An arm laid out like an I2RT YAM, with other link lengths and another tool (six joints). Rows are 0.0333 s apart.
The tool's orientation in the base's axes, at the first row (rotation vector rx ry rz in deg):
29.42, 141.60, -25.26
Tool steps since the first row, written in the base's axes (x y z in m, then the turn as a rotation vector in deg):
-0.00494, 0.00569, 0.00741, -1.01, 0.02, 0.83
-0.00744, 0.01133, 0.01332, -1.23, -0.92, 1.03
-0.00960, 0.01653, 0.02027, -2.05, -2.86, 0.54
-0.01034, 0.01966, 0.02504, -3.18, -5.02, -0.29
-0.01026, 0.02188, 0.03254, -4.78, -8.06, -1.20
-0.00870, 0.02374, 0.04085, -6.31, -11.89, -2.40
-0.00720, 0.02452, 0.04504, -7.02, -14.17, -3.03
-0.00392, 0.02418, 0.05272, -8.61, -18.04, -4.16
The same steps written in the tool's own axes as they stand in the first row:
0.00087, 0.00130, -0.01045, 0.29, -0.60, -1.13
0.00076, 0.00394, -0.01858, 0.09, -1.56, -1.00
-0.00035, 0.00614, -0.02717, 0.50, -3.52, -0.19
-0.00179, 0.00761, -0.03255, 1.29, -5.75, 0.83
-0.00570, 0.00812, -0.03930, 2.25, -8.94, 2.06
-0.01132, 0.00882, -0.04585, 3.13, -12.73, 3.87
-0.01474, 0.00935, -0.04875, 3.45, -14.92, 4.98
-0.02187, 0.00903, -0.05310, 4.32, -18.78, 6.73

